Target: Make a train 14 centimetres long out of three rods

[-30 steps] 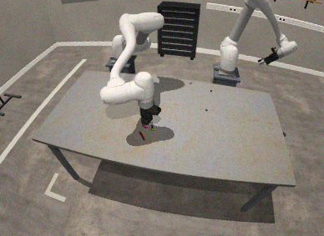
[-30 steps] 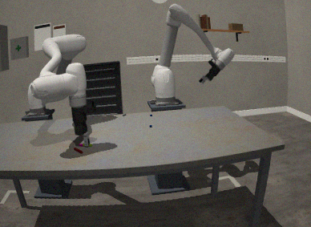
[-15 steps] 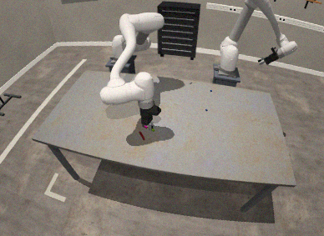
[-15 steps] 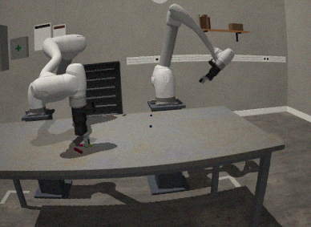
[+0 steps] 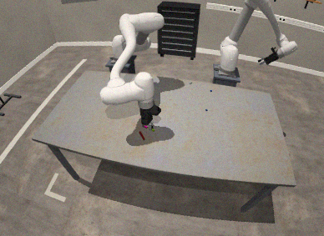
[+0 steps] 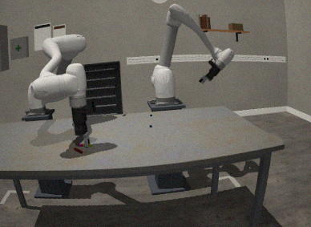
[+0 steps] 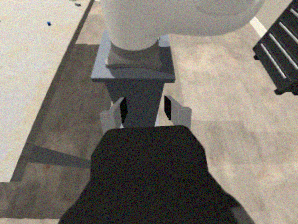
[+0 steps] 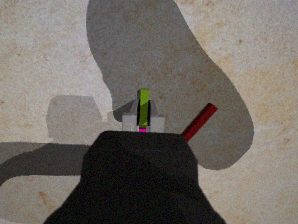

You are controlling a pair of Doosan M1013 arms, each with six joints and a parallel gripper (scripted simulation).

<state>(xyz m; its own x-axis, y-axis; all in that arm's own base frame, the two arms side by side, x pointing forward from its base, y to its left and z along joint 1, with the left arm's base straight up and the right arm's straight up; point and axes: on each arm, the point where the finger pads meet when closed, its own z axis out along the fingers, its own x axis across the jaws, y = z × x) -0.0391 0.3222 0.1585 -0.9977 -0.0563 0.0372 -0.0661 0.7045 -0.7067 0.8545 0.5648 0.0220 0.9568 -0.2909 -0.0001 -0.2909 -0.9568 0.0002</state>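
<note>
Now: the lime rod 2 cm below my right hand. Also, from my right hand: small grey piece: 57 cm behind, 21 cm to the left, 2 cm below; then red rod: 6 cm ahead, 4 cm to the right, 2 cm below; then magenta rod: 4 cm to the right, 2 cm below, 1 cm behind.
</note>
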